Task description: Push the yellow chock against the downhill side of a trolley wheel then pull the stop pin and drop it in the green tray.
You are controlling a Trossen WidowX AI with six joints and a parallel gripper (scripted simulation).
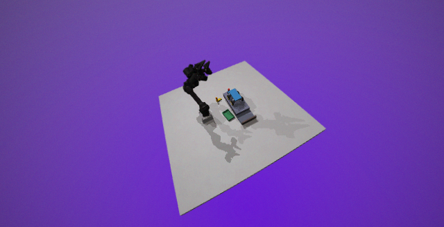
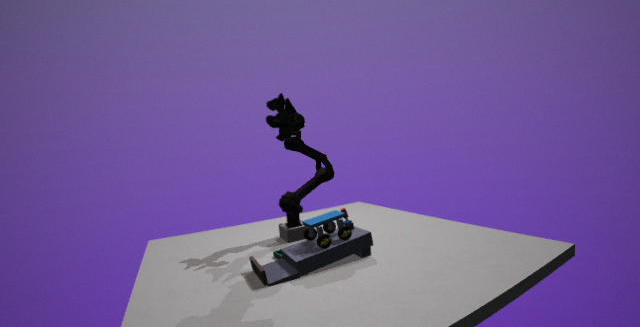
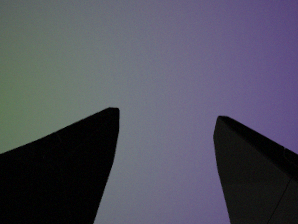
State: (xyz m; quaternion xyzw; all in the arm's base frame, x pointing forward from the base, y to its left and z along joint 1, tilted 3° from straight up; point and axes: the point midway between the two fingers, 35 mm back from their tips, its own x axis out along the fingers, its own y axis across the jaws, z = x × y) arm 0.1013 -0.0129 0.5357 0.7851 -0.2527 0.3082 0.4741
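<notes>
The yellow chock is 2 cm ahead of my gripper tip, 19 cm to the left of it and 59 cm below it. From my gripper tip the other things lie so: red-headed stop pin: 14 cm ahead, 16 cm to the left, 49 cm below; blue trolley: 18 cm ahead, 7 cm to the left, 50 cm below; brown lip: 22 cm ahead, 18 cm to the right, 59 cm below.
</notes>
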